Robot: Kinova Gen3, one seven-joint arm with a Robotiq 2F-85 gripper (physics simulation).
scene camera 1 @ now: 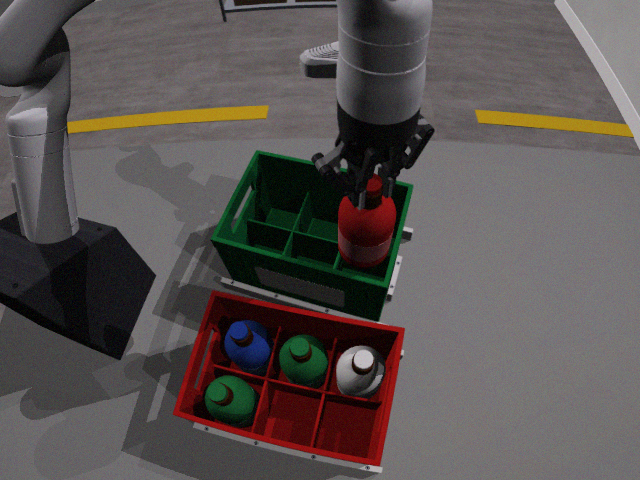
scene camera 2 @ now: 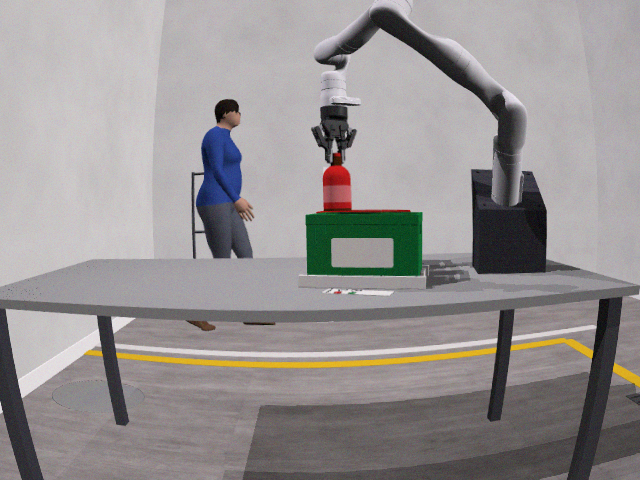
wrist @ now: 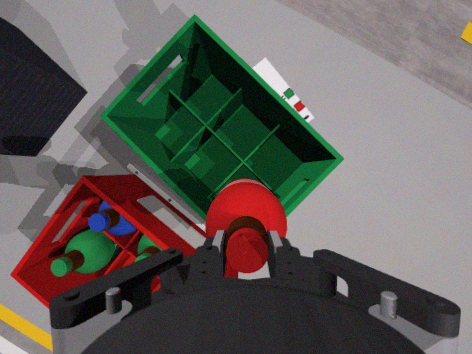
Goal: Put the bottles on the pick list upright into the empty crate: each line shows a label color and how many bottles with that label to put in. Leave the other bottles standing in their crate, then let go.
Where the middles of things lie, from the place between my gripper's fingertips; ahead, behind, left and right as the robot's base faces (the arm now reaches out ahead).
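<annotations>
The red bottle [scene camera 2: 336, 179] is 5 cm below my hand. There is a pick list [wrist: 264, 69] too, and it lies 21 cm to the left of my hand, 6 cm behind it and 31 cm below it. As for the blue bottle [scene camera 1: 248, 344], I find it 14 cm to the right of my hand, 16 cm behind it and 22 cm below it.
</annotations>
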